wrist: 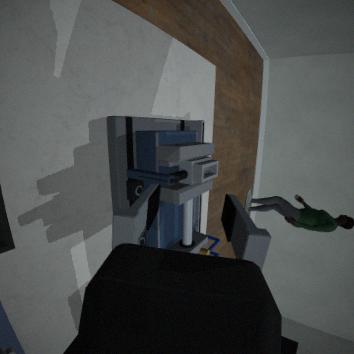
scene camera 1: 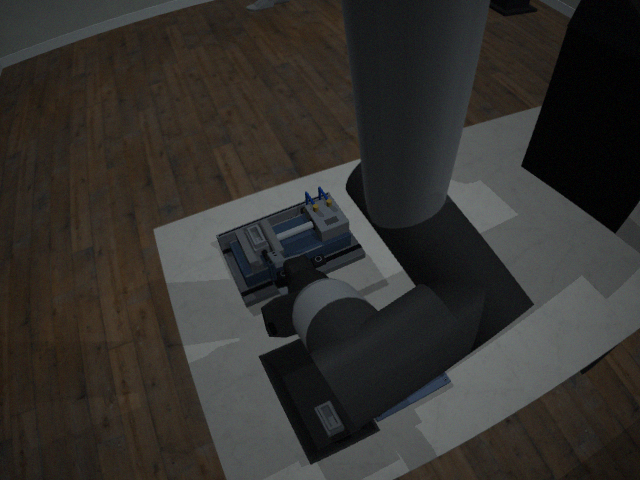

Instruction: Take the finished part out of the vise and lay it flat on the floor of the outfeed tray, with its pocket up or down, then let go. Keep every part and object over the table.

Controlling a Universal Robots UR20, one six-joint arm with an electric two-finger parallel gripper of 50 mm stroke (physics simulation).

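Frame: origin at the arm's base, x down, y back, z left, level; metres.
Seen in the pictures: gripper, fingertip midpoint: [wrist: 190, 202] [scene camera 1: 275, 267].
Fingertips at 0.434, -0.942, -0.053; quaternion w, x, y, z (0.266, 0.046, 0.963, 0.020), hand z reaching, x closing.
Note:
Pixels of each thing's top centre, then the offset from my fingertips to it, as dx, dy, dz. "*": a spot on its surface instead.
- finished part, middle of its top: [wrist: 210, 170] [scene camera 1: 256, 234] +0.051, +0.001, -0.136
- vise, middle of its top: [wrist: 200, 213] [scene camera 1: 286, 225] +0.067, +0.073, -0.140
- outfeed tray, surface spot: [scene camera 1: 294, 379] * +0.154, -0.045, +0.162
- similar pocketed part, middle of its top: [scene camera 1: 329, 415] +0.119, -0.019, +0.269
- dark-blue lever, surface spot: [wrist: 150, 175] * +0.098, +0.002, -0.059
- blue plate, middle of its top: [scene camera 1: 391, 362] +0.158, +0.147, +0.214
The finished part [scene camera 1: 256, 235] [wrist: 209, 170], a light grey block with a rectangular pocket, sits between the jaws of the vise [scene camera 1: 330, 225] [wrist: 185, 192], its top above them. My gripper [wrist: 190, 202] is open and empty. It is tilted beside the vise, and its fingers stand apart over the vise's near side and screw, short of the part in the wrist view. In the scene view the wrist hides most of the fingers. The outfeed tray [scene camera 1: 294, 379] is dark and stands in front of the vise; a similar pocketed part [scene camera 1: 329, 417] lies in it. The arm covers part of the tray.
A dark-blue lever [wrist: 150, 175] sticks out from the vise's side beside the part. Blue hoses [scene camera 1: 321, 192] [wrist: 214, 244] with yellow fittings rise at its far end. A blue plate [scene camera 1: 423, 393] shows partly under the arm. A person in green [wrist: 315, 219] stands beyond the table.

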